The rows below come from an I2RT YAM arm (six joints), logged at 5 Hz.
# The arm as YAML. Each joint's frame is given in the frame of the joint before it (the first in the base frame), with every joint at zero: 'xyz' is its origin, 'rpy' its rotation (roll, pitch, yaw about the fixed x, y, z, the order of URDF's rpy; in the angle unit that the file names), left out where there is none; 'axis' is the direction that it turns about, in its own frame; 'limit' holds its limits. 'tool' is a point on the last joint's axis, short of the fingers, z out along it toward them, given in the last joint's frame.
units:
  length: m
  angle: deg
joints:
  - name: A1
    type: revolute
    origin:
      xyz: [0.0, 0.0, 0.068]
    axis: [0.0, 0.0, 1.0]
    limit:
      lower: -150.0
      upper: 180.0
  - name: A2
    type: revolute
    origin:
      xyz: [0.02, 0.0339, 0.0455]
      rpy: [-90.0, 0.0, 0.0]
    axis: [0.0, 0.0, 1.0]
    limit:
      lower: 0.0
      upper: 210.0
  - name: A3
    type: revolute
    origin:
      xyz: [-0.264, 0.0, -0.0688]
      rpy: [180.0, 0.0, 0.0]
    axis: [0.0, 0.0, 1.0]
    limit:
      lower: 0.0
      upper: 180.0
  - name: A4
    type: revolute
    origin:
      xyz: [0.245, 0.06, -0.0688]
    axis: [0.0, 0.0, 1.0]
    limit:
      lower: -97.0
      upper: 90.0
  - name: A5
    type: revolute
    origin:
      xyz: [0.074, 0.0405, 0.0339]
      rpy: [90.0, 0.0, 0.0]
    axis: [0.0, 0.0, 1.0]
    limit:
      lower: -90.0
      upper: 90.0
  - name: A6
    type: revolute
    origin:
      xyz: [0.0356, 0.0, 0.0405]
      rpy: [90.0, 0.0, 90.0]
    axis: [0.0, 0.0, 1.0]
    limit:
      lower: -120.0
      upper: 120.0
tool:
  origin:
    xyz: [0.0, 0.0, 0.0]
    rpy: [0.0, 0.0, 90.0]
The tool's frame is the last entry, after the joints.
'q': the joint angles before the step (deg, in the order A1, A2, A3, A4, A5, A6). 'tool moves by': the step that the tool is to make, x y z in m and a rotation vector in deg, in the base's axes. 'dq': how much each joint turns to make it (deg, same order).
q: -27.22, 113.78, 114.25, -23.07, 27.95, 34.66
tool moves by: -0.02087, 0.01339, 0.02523, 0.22, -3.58, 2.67
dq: 0.08, -5.59, -2.84, -0.05, -3.07, 0.86
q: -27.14, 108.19, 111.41, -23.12, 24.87, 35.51
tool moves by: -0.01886, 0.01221, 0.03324, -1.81, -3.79, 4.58
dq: -0.04, -4.32, 0.42, 0.00, -4.44, -1.38
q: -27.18, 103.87, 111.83, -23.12, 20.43, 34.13
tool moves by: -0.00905, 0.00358, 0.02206, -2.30, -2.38, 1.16
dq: -0.22, -1.17, 2.37, 0.08, -1.13, -1.33
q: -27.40, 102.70, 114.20, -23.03, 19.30, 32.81
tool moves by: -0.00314, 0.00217, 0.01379, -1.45, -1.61, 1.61
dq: -0.06, -0.04, 2.34, -0.01, -1.55, -0.88
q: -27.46, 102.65, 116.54, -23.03, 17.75, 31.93
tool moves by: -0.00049, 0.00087, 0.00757, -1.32, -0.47, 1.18
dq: -0.01, 0.33, 1.72, -0.02, -1.04, -1.17
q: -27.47, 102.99, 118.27, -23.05, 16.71, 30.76
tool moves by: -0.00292, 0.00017, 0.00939, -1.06, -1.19, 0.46
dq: -0.22, 0.12, 1.79, 0.01, -0.63, -0.49
